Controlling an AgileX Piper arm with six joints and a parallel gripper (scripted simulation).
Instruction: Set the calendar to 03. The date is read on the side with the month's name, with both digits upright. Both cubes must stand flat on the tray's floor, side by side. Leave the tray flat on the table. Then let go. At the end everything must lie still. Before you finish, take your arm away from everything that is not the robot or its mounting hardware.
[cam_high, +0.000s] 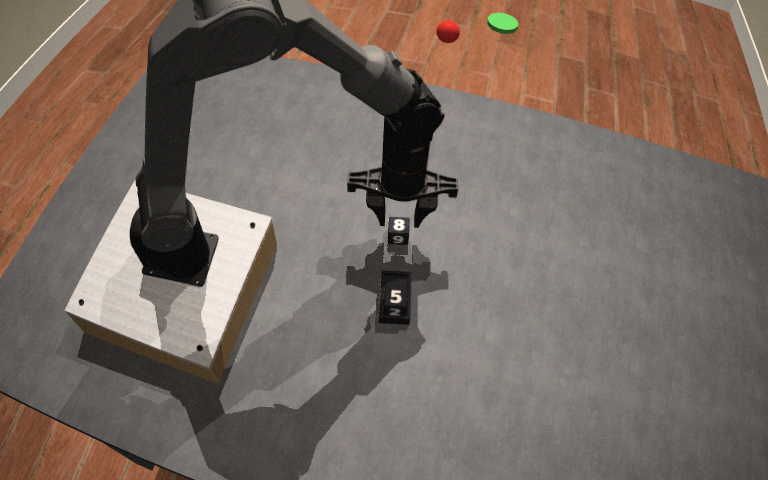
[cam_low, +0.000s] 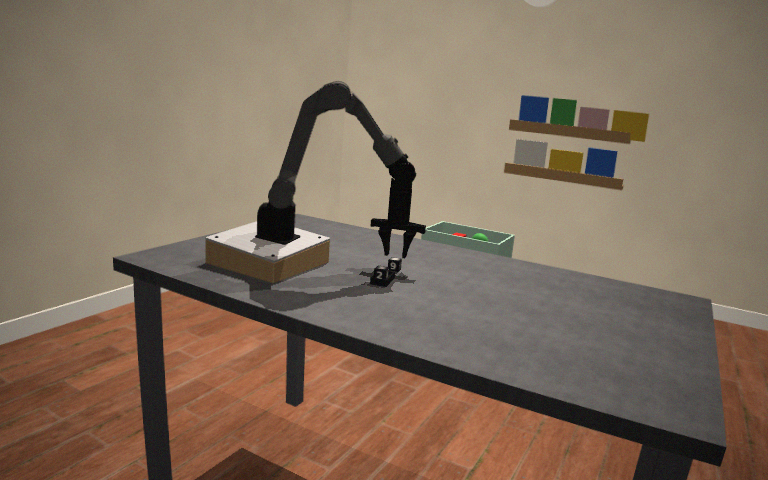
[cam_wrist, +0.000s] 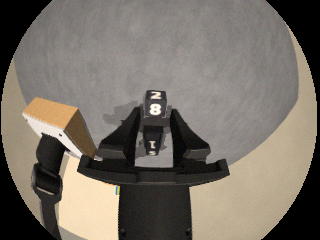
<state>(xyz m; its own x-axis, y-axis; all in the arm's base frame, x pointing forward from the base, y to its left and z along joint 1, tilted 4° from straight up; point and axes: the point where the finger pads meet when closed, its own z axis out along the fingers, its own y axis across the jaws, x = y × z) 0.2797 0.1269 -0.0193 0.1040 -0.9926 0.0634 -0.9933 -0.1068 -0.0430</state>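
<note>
My hand is 10 mm short of the black cube, 120 mm to the left of it and 20 mm above it. Round my hand: dark tray (10 mm ahead, 110 mm to the right, 30 mm below).
</note>
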